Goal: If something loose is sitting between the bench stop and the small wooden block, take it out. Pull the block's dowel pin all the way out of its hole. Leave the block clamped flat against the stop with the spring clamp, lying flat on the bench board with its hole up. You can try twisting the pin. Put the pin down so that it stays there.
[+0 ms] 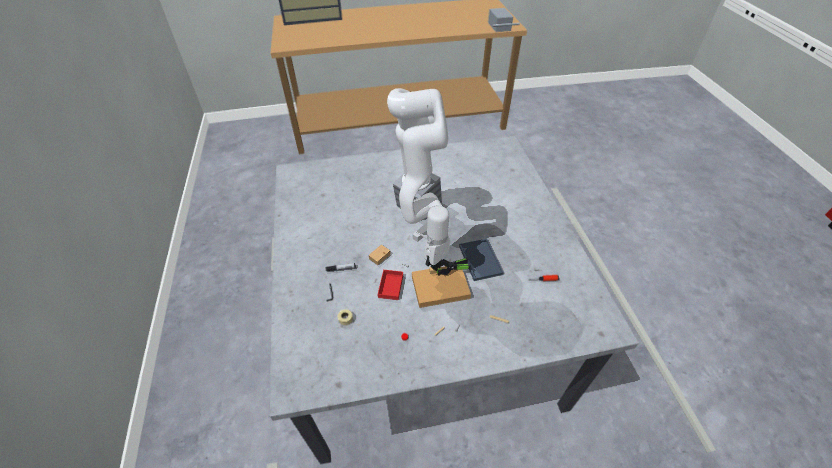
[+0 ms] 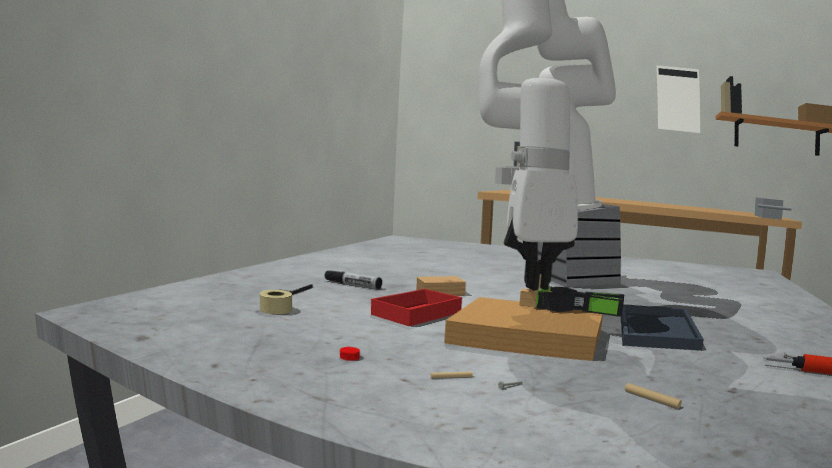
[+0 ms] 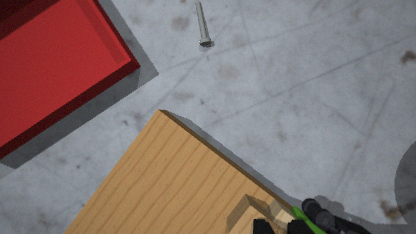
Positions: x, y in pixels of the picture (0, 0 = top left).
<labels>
A wooden bench board (image 2: 503, 325) is 69 cm from the lens. A red tray (image 2: 408, 308): 87 cm from the lens. A dark tray (image 2: 656, 321): 89 cm from the lens. A tape roll (image 2: 281, 303) is 82 cm from the lens. The marked spots on the wooden bench board and the red tray are 23 cm apart.
</labels>
